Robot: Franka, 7 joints.
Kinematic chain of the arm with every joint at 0, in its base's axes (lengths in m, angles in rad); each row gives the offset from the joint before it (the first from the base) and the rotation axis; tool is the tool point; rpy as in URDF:
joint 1: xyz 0 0 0.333 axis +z
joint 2: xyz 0 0 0 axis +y
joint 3: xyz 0 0 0.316 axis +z
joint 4: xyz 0.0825 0 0 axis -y
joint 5: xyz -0.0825 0 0.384 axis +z
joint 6: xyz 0 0 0 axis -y
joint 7: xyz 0.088 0 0 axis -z
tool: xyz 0 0 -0.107 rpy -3.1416 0 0
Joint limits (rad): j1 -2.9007..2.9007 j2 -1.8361..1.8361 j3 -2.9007..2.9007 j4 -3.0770..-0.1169 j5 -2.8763..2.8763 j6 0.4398..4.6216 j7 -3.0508..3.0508
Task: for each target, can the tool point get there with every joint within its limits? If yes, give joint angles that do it. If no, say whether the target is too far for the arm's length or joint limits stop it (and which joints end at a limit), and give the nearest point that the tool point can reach.
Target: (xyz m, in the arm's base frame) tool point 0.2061 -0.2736 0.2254
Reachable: yes | joints -2.0890 -0.4433 1.3176 -2.8319 2.1980 2.4099 1.7435
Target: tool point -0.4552 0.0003 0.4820
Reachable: yes | joints -1.1536 0.6110 -1.9247 -2.3074 2.0731 3.1499 1.3081
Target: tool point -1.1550 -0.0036 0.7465
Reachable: no: too far | nearest point -0.8077 -0.0025 0.6222 | short by 0.369 m
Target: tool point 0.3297 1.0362 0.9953
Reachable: no: too far | nearest point 0.2222 0.6982 0.7793 | short by 0.415 m
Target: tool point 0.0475 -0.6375 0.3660
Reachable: yes | joints -0.3879 1.4066 -1.5946 -1.6262 0.3157 1.7542 0.4586
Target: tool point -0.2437 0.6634 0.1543
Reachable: yes | joints 1.2580 1.2838 0.8869 -1.2223 0.2411 1.7810 -0.0690
